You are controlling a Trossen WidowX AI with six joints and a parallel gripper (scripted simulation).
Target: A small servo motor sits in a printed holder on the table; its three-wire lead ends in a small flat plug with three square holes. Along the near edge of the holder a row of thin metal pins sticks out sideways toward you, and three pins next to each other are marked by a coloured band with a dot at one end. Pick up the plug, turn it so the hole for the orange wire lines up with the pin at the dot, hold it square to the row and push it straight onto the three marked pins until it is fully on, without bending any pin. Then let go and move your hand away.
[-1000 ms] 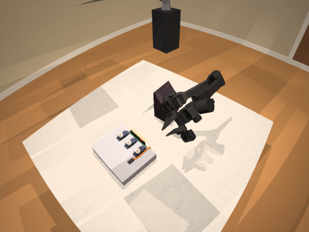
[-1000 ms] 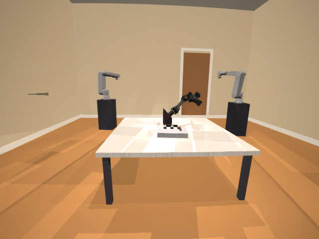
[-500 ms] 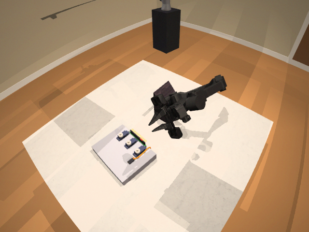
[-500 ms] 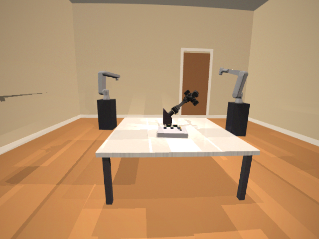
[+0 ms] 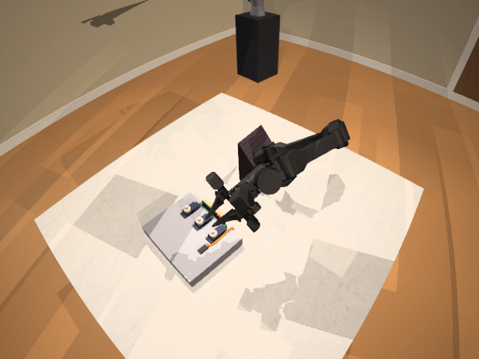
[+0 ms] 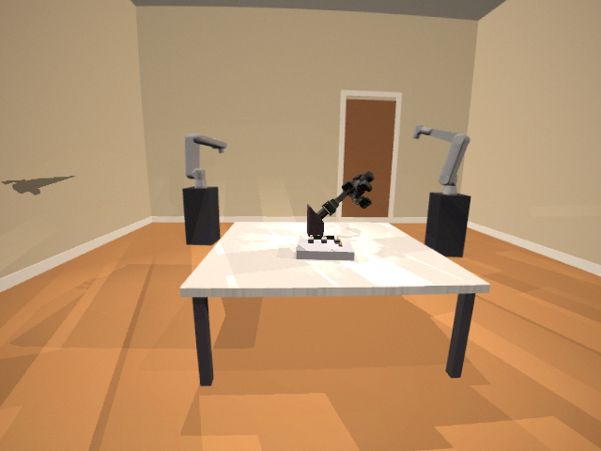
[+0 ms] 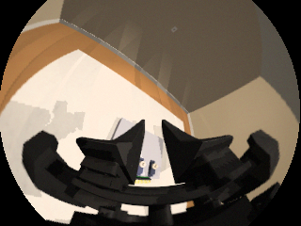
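Now: gripper tip 260 mm above the grey printed holder, 160 mm to the left of it and 40 mm short of it.
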